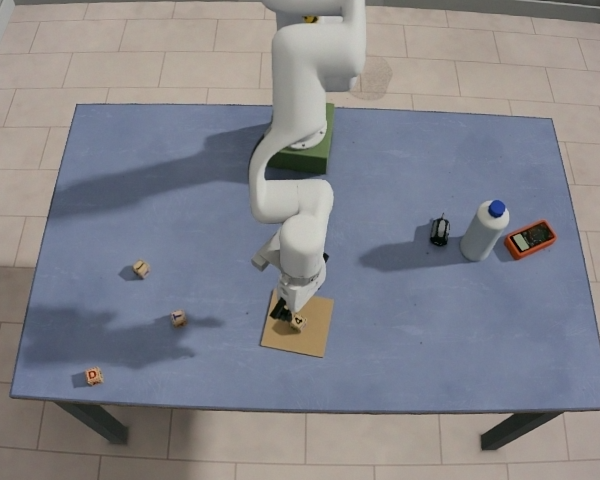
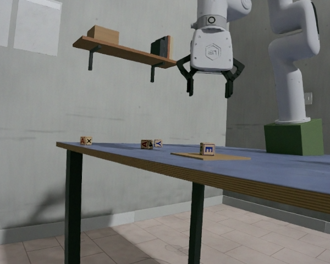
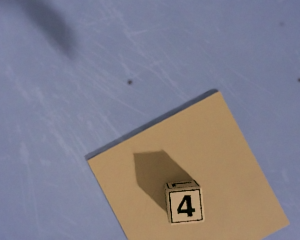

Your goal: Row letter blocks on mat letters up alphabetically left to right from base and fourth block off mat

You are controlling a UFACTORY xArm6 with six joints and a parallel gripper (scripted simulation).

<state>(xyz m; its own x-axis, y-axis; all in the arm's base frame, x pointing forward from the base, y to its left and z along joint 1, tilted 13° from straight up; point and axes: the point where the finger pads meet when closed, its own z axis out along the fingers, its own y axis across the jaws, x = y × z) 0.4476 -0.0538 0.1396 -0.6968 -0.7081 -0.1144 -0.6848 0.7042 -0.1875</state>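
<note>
The tan mat is 150 mm below my hand and 10 mm behind it. From my hand the other things lie so: black object: 380 mm to the left, 200 mm behind, 140 mm below; then wooden block: 460 mm to the right, 140 mm below, 80 mm ahead; then orange multimeter: 600 mm to the left, 150 mm behind, 140 mm below.
</note>
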